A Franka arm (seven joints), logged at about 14 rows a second.
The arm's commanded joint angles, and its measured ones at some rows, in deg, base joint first. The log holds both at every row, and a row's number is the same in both.
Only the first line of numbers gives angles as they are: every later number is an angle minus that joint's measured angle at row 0.
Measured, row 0: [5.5, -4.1, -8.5, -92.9, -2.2, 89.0, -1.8]
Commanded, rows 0 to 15: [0.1, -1.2, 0.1, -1.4, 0.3, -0.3, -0.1]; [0.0, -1.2, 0.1, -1.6, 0.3, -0.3, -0.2]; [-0.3, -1.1, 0.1, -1.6, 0.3, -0.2, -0.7]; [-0.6, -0.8, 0.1, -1.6, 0.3, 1.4, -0.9]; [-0.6, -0.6, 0.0, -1.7, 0.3, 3.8, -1.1]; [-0.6, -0.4, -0.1, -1.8, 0.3, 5.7, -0.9]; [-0.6, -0.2, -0.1, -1.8, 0.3, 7.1, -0.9]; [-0.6, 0.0, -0.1, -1.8, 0.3, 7.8, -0.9]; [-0.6, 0.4, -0.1, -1.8, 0.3, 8.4, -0.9]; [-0.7, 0.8, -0.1, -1.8, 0.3, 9.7, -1.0]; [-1.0, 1.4, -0.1, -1.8, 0.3, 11.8, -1.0]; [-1.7, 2.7, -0.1, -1.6, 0.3, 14.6, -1.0]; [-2.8, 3.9, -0.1, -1.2, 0.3, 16.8, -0.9]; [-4.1, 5.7, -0.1, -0.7, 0.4, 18.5, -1.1]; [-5.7, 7.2, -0.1, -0.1, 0.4, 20.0, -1.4]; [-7.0, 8.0, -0.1, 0.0, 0.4, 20.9, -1.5]
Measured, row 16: [-3.9, 5.5, -0.7, -1.2, 0.0, 18.7, -0.4]
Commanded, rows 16 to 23: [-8.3, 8.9, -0.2, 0.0, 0.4, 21.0, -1.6]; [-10.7, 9.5, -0.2, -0.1, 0.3, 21.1, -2.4]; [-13.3, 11.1, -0.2, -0.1, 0.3, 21.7, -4.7]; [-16.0, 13.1, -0.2, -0.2, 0.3, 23.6, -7.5]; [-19.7, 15.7, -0.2, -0.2, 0.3, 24.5, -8.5]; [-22.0, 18.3, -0.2, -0.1, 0.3, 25.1, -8.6]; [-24.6, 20.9, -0.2, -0.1, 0.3, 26.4, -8.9]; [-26.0, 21.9, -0.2, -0.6, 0.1, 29.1, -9.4]
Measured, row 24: [-23.2, 18.5, -1.2, -1.3, -0.1, 25.9, -8.7]
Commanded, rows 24 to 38: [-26.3, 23.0, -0.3, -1.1, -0.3, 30.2, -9.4]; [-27.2, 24.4, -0.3, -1.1, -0.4, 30.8, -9.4]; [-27.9, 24.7, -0.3, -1.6, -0.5, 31.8, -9.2]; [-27.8, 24.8, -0.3, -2.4, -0.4, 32.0, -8.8]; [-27.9, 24.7, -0.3, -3.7, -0.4, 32.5, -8.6]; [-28.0, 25.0, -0.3, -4.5, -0.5, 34.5, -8.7]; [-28.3, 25.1, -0.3, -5.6, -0.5, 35.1, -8.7]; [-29.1, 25.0, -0.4, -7.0, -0.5, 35.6, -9.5]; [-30.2, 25.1, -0.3, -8.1, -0.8, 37.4, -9.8]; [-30.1, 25.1, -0.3, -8.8, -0.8, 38.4, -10.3]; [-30.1, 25.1, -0.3, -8.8, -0.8, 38.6, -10.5]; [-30.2, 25.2, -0.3, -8.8, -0.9, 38.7, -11.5]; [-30.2, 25.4, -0.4, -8.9, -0.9, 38.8, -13.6]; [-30.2, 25.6, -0.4, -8.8, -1.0, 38.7, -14.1]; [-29.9, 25.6, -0.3, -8.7, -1.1, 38.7, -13.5]
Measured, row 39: [-29.5, 25.9, -1.1, -7.8, -0.3, 37.4, -12.8]
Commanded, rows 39 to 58: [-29.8, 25.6, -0.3, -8.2, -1.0, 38.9, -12.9]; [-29.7, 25.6, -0.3, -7.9, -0.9, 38.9, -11.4]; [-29.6, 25.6, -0.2, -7.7, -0.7, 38.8, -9.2]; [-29.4, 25.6, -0.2, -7.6, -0.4, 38.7, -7.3]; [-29.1, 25.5, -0.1, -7.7, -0.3, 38.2, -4.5]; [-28.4, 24.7, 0.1, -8.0, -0.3, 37.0, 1.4]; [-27.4, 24.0, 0.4, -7.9, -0.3, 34.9, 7.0]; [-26.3, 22.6, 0.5, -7.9, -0.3, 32.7, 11.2]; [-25.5, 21.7, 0.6, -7.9, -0.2, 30.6, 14.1]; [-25.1, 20.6, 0.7, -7.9, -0.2, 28.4, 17.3]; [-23.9, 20.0, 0.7, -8.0, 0.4, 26.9, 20.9]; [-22.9, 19.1, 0.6, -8.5, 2.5, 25.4, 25.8]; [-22.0, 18.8, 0.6, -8.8, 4.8, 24.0, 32.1]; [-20.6, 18.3, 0.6, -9.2, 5.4, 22.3, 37.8]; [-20.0, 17.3, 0.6, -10.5, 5.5, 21.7, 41.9]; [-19.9, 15.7, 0.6, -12.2, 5.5, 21.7, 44.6]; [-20.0, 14.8, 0.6, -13.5, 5.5, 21.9, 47.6]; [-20.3, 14.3, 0.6, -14.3, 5.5, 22.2, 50.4]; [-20.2, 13.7, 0.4, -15.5, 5.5, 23.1, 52.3]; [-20.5, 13.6, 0.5, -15.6, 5.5, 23.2, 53.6]
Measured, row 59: [-20.1, 16.6, 0.5, -12.1, 4.5, 21.9, 50.4]
